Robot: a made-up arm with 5 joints.
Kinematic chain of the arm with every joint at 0, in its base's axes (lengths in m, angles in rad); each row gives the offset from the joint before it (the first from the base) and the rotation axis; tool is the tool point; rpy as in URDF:
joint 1: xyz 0.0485 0 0.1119 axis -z
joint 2: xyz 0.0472 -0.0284 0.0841 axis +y
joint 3: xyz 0.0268 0 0.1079 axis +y
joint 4: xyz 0.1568 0 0.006 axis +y
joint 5: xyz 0.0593 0.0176 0 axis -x
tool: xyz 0 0 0 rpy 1.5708 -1.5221 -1.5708
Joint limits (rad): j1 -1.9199..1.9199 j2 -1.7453..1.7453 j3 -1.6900..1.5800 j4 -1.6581..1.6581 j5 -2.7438..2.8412
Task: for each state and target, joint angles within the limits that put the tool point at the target. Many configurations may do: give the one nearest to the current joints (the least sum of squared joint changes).
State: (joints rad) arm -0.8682 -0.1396 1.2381 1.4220 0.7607
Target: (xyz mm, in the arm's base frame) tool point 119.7 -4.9 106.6
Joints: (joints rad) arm -0.0832 0.1785 1.2705 1.0420 0.7607
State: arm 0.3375 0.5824 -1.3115 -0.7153 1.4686
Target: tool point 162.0 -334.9 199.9
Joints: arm 1.2135 1.1173 -0.7414 -0.9604 1.4686
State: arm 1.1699 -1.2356 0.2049 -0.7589 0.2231
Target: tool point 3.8 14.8 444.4
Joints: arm 0.5512 -1.4017 0.1141 -0.7987 0.2231
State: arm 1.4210 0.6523 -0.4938 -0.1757 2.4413
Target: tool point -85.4 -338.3 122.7
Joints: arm 1.9180 1.3862 -1.0107 -0.1225 2.4413
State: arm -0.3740 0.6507 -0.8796 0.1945 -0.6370
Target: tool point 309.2 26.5 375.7
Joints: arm -0.1425 -0.0427 -0.4648 0.6888 -0.6370
